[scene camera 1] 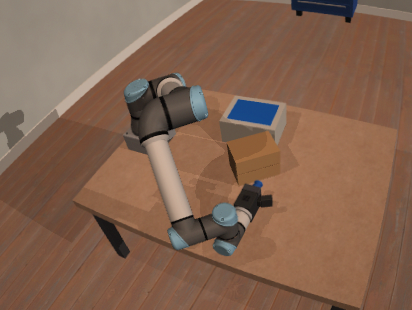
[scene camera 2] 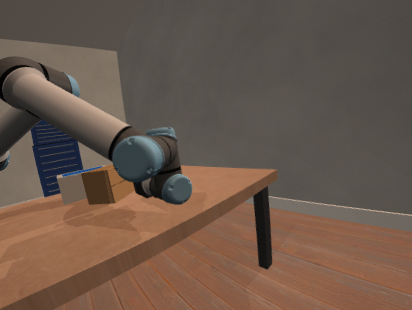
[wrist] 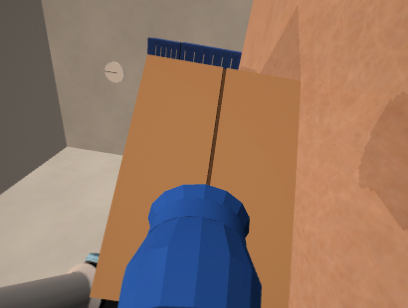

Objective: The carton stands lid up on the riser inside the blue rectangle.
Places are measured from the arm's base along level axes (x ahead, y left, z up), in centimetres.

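Pixels of known places: hand at its tool point: (scene camera 1: pixel 258 183) (wrist: pixel 197 225).
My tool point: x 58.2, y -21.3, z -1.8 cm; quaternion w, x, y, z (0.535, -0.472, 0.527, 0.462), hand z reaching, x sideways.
Observation:
Ahead of a thing's pixels: the offset from my tool point to its top centre. Level surfaces: height alone.
The brown carton {dx -5.5, dy +13.3, dz +5.8 cm} (scene camera 1: pixel 253 157) (scene camera 2: pixel 97 187) (wrist: pixel 175 115) rests on the table directly in front of the riser. Its top face is plain. The side face with a dark slit across its middle faces my suction cup, so the carton appears to lie with its lid sideways. The pale grey riser {dx -11.2, dy +36.3, dz +4.8 cm} (scene camera 1: pixel 240 131) (scene camera 2: pixel 70 190) stands behind it, with the blue rectangle {dx -11.2, dy +36.3, dz +4.8 cm} (scene camera 1: pixel 253 112) (scene camera 2: pixel 80 171) bare on top. My gripper, a blue suction cup (scene camera 1: pixel 258 184) (wrist: pixel 199 200), is open and holds nothing. It is low, near the slit face, with a small gap visible in scene camera 1. The arm hides it in scene camera 2.
The wooden table {dz -7.2 cm} (scene camera 1: pixel 325 200) (scene camera 2: pixel 150 225) (wrist: pixel 350 150) carries the arm's base (scene camera 1: pixel 135 142) at its left. The wrist hangs near the table's front edge. Blue cabinets (scene camera 1: pixel 325 6) (scene camera 2: pixel 57 160) (wrist: pixel 200 53) stand beyond the table by the wall.

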